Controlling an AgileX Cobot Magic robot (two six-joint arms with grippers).
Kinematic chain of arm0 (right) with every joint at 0, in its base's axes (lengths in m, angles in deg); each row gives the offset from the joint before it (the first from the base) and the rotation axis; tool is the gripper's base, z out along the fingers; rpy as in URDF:
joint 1: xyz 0 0 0.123 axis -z
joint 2: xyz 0 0 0 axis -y
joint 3: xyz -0.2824 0 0.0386 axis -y
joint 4: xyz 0.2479 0 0.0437 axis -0.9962 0 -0.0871
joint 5: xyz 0 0 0 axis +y
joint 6: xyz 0.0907 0 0.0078 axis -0.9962 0 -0.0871
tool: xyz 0 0 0 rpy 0 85 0
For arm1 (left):
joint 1: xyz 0 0 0.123 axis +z
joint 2: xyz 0 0 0 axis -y
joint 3: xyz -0.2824 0 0.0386 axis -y
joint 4: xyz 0.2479 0 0.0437 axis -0.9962 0 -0.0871
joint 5: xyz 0 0 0 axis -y
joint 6: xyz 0.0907 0 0.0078 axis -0.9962 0 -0.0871
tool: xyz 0 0 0 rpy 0 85 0
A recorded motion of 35 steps. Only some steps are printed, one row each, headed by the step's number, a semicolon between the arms.
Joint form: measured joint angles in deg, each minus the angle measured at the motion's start. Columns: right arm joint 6, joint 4, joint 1, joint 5, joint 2, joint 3; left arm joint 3, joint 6, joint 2, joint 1, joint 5, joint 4.
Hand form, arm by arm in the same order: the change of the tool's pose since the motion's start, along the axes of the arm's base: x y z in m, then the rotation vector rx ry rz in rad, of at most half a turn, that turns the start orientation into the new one. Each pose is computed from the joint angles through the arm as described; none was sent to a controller.
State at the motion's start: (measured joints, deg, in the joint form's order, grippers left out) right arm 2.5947 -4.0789 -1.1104 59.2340 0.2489 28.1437; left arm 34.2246 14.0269 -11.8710 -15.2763 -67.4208 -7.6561
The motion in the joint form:
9: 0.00 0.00 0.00 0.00 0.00 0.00; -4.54 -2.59 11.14 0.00 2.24 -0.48
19: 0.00 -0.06 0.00 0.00 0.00 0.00; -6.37 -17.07 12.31 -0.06 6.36 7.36
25: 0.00 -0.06 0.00 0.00 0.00 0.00; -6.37 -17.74 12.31 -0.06 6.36 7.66
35: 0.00 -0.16 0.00 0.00 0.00 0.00; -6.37 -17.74 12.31 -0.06 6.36 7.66
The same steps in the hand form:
9: 0.0000 0.0000 0.0000 0.0000 0.0000 0.0000; -0.0214 0.0063 -0.0187 0.0058 -0.1552 -0.0264
19: 0.0000 0.0001 0.0000 0.0009 0.0000 0.0006; -0.0203 -0.0056 -0.0226 0.0846 -0.2245 -0.2379
25: 0.0000 0.0001 0.0000 0.0009 0.0000 0.0006; -0.0204 -0.0060 -0.0226 0.0896 -0.2258 -0.2468
35: 0.0000 0.0002 0.0000 0.0023 0.0000 0.0015; -0.0204 -0.0060 -0.0226 0.0896 -0.2258 -0.2468

